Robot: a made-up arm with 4 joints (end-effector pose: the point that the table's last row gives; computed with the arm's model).
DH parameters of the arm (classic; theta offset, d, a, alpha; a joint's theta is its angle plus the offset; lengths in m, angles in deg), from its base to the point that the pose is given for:
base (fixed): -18.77 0 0.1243 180
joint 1: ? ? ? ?
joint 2: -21.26 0.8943 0.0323 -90
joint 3: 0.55 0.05 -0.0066 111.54
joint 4: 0 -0.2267 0.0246 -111.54
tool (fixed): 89.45 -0.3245 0 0
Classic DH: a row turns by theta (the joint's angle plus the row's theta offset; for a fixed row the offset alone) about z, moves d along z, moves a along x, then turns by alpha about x.
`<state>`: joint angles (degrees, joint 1 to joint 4).
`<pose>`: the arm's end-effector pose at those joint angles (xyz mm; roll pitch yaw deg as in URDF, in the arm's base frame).
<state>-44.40 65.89 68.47 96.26</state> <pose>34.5 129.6 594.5 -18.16 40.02 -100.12</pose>
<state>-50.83 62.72 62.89 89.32</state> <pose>39.2 158.9 588.7 -13.25 45.60 -96.12</pose>
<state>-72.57 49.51 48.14 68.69</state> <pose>34.6 233.0 594.2 4.39 59.41 -84.25</pose>
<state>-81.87 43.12 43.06 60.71</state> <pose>28.4 250.5 603.0 12.62 63.64 -79.24</pose>
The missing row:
joint 1: -40.03 0 0.176 180
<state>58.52 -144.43 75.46 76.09</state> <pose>251.1 -191.7 582.2 9.88 34.35 -41.90</pose>
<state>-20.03 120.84 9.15 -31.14</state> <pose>461.9 113.4 721.4 111.89 69.67 -46.50</pose>
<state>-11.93 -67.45 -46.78 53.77</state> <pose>398.6 -240.7 966.4 -135.12 25.70 -46.14</pose>
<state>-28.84 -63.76 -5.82 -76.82</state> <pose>28.2 240.2 733.7 118.81 68.15 101.85</pose>
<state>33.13 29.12 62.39 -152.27</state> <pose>263.0 253.9 1041.8 -133.60 10.39 135.43</pose>
